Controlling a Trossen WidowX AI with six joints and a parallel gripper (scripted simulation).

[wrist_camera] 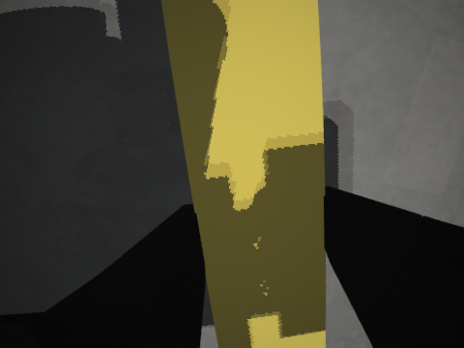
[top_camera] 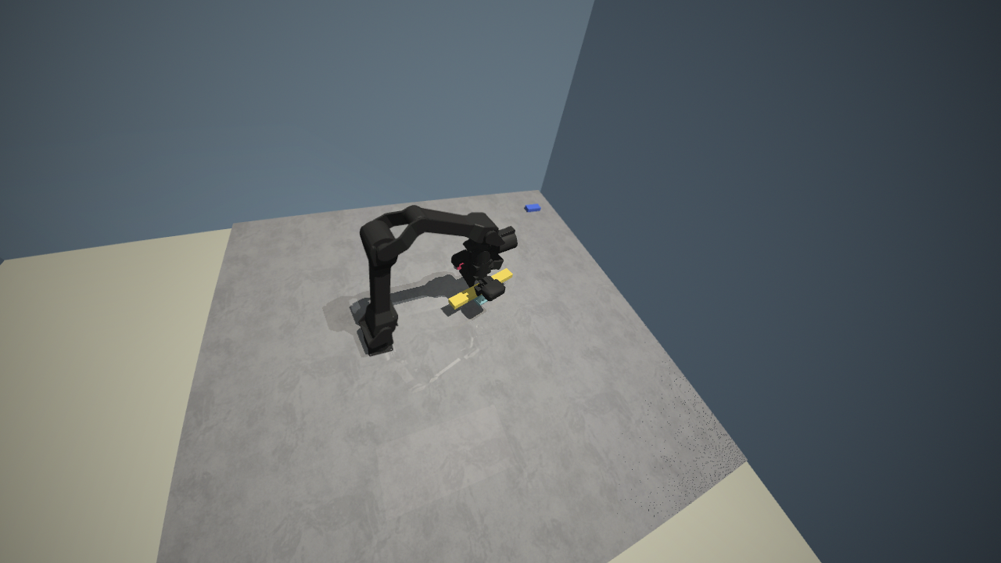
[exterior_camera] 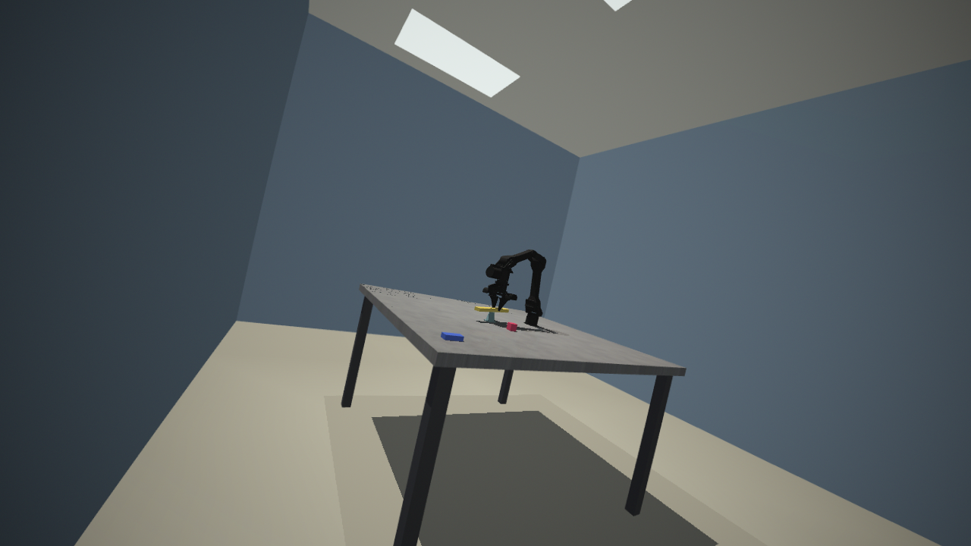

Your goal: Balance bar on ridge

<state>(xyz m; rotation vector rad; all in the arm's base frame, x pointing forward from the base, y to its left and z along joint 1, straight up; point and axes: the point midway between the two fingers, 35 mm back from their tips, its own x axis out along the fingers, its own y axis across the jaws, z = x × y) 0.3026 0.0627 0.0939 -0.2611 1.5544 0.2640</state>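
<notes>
My gripper tip is now 30 mm short of the yellow bar and 10 mm to the right of it. Also, from my gripper tip: blue block (440 mm to the left, 440 mm ahead, 50 mm below); then red block (170 mm to the left, 40 mm below, 10 mm ahead).
</notes>
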